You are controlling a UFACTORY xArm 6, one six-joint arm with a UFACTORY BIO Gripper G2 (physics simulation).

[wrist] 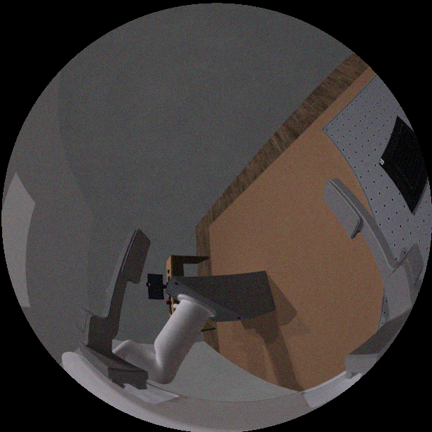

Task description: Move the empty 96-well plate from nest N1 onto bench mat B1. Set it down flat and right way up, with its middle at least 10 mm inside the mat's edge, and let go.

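Observation:
My gripper [241,231] is open and empty, its two fingers wide apart at the left and right of the wrist view. The 96-well plate and nest N1 do not show in this view. A flat black rectangle [406,167] with a small white mark at its corner lies on the perforated grey board at the right edge, partly cut off; I cannot tell whether it is bench mat B1. The right finger shows to the left of and below it in the view.
The orange-brown table top [280,215] has a dark wooden edge [270,155]. The perforated grey board [357,122] lies on it at the right. A white arm part [182,330], a dark grey panel [240,295] and an orange-brown bracket [187,259] show low in the view.

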